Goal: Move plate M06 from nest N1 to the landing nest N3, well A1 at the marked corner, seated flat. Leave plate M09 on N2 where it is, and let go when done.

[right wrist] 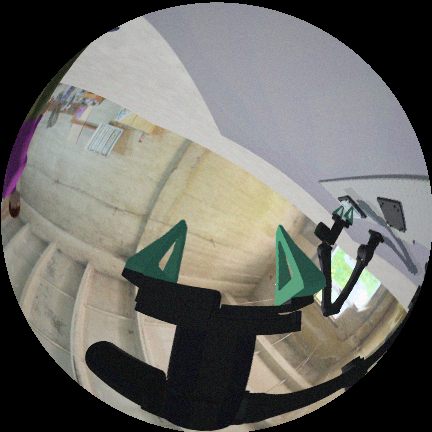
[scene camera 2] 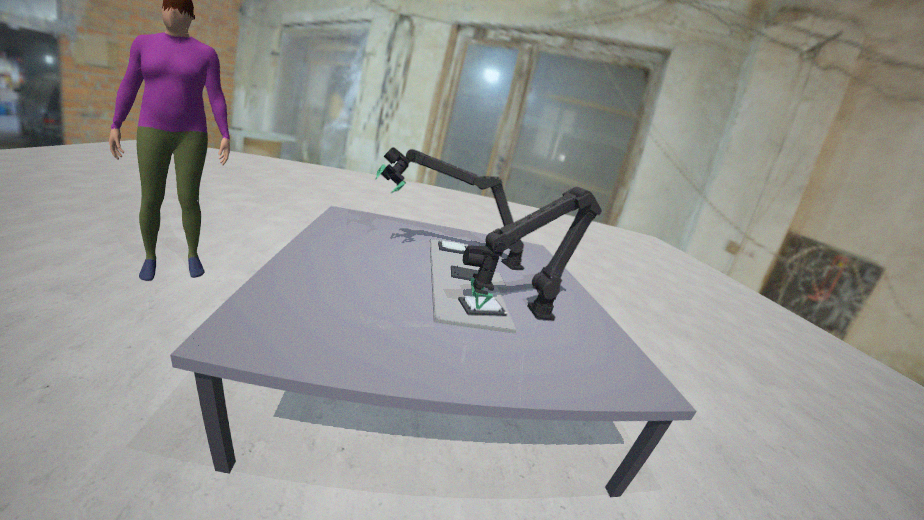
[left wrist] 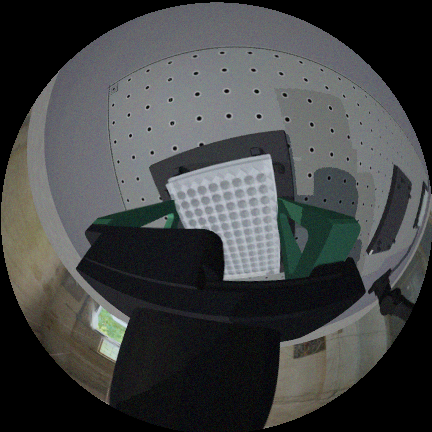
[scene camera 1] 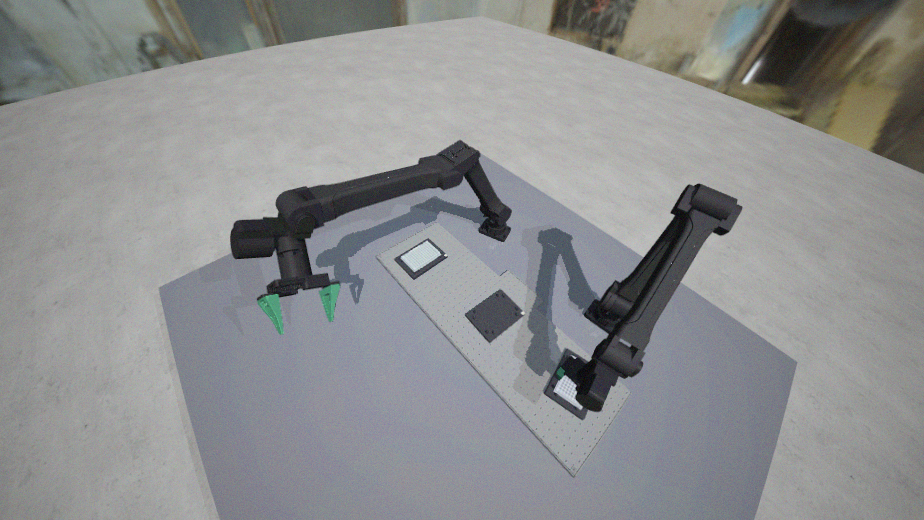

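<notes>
A white well plate [scene camera 1: 567, 390] [scene camera 2: 494, 303] [left wrist: 240, 220], taken as M06, is at the dark nest [scene camera 1: 562, 405] [left wrist: 215, 154] at the lower right of scene camera 1. My left gripper [scene camera 2: 481, 298] [left wrist: 226, 204] is shut on its two long sides, pointing down; whether the plate is lifted I cannot tell. An empty dark nest [scene camera 1: 494, 315] [scene camera 2: 461, 272] [left wrist: 394, 212] [right wrist: 391, 212] lies mid-board, with a small white mark at one corner. The other plate [scene camera 1: 420, 256] [scene camera 2: 452, 246], taken as M09, sits in the far nest [scene camera 1: 413, 276]. My right gripper [scene camera 1: 306, 326] [scene camera 2: 385, 184] [right wrist: 230, 225] is open and empty, high up. Labels are unreadable.
A light perforated board [scene camera 1: 452, 323] [scene camera 2: 446, 307] [left wrist: 210, 105] carries the three nests on the grey-violet table [scene camera 1: 355, 439] [scene camera 2: 336, 349]. The right arm reaches over the table's far left side in scene camera 1. A person [scene camera 2: 173, 84] stands beyond the table.
</notes>
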